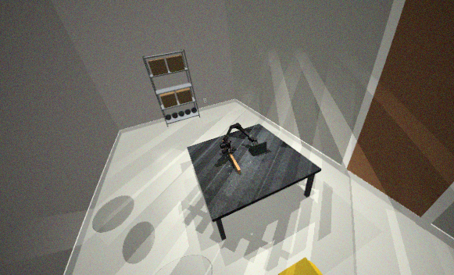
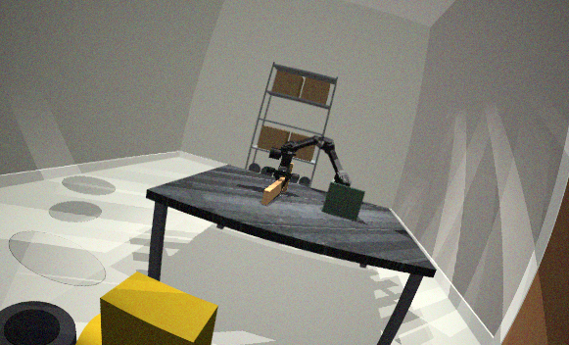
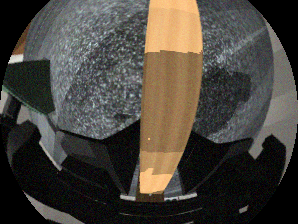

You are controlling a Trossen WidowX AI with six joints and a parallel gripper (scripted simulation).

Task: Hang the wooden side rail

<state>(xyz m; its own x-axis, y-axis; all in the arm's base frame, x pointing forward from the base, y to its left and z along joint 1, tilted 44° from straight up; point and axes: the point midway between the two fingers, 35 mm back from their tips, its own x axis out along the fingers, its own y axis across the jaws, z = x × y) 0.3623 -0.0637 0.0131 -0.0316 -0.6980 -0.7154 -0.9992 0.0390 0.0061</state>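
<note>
My gripper tip is now 150 mm to the left of the wooden post and 40 mm below it.
</note>
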